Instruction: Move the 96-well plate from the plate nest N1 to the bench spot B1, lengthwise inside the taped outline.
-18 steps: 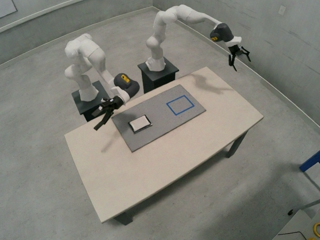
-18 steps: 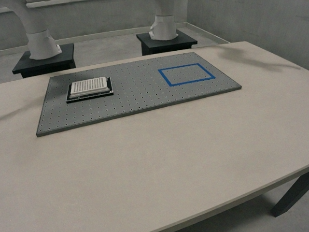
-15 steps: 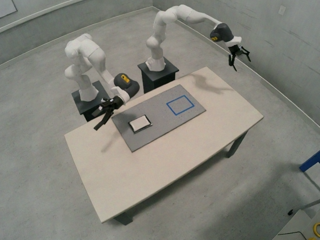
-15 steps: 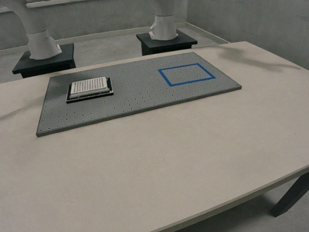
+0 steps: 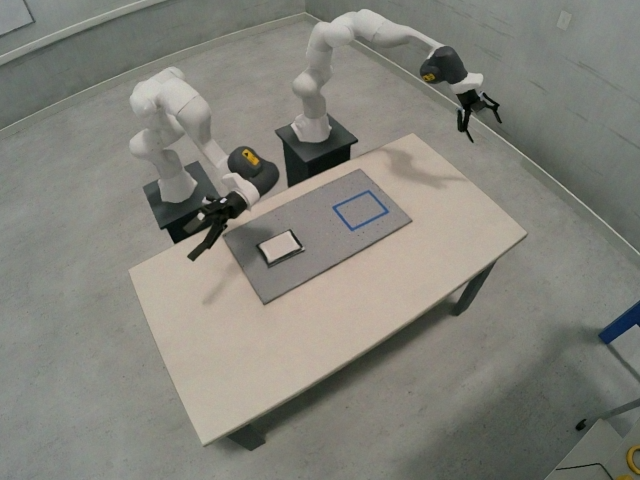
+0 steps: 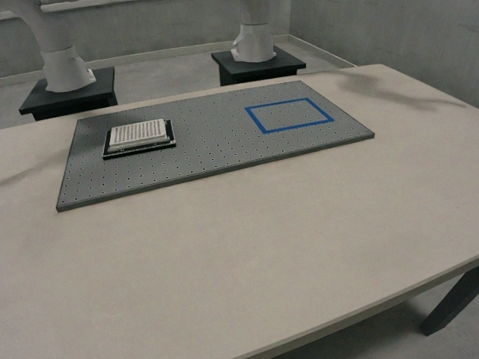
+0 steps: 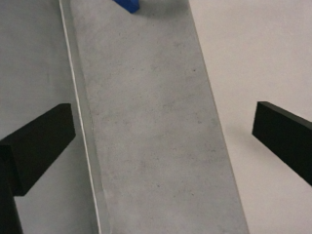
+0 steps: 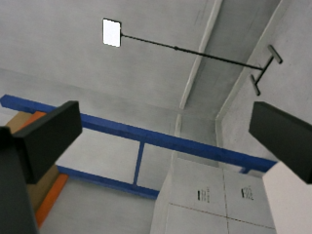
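Note:
The white 96-well plate lies 13 cm behind my left hand, 91 cm to the right of it and 29 cm below it. Also, from my left hand: black plate nest 13 cm behind, 91 cm to the right, 31 cm below.

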